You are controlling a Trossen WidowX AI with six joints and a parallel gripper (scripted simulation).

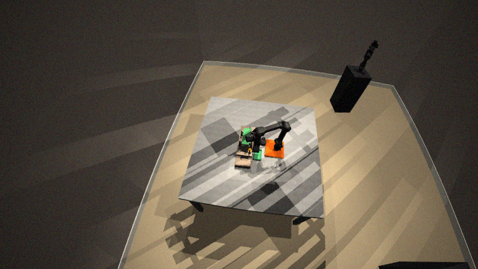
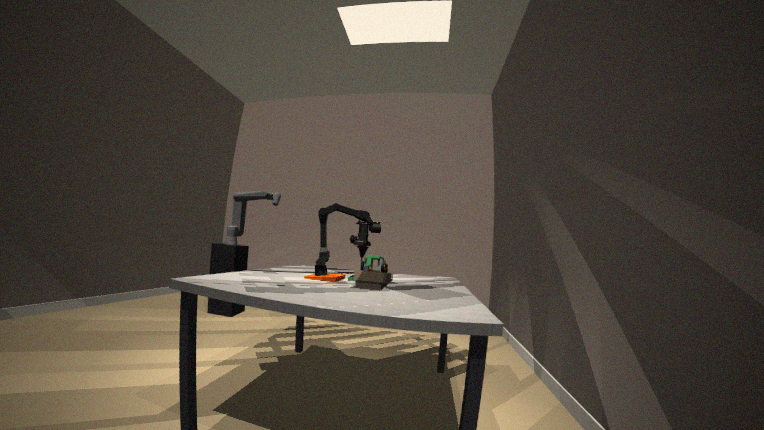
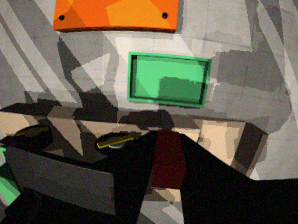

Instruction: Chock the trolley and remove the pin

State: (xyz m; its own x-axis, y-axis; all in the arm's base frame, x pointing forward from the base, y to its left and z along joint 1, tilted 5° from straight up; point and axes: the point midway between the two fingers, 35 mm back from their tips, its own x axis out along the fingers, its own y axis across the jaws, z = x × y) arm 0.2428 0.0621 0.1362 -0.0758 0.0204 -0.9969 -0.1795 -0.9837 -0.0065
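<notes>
My gripper tip is 140 mm above the green tray and 30 mm past it. The rest, counted from my gripper tip: red-headed stop pin right at my gripper tip; yellow chock 60 mm below, 50 mm ahead, 20 mm to the right; green trolley 130 mm to the right, 80 mm ahead, 30 mm below.
</notes>
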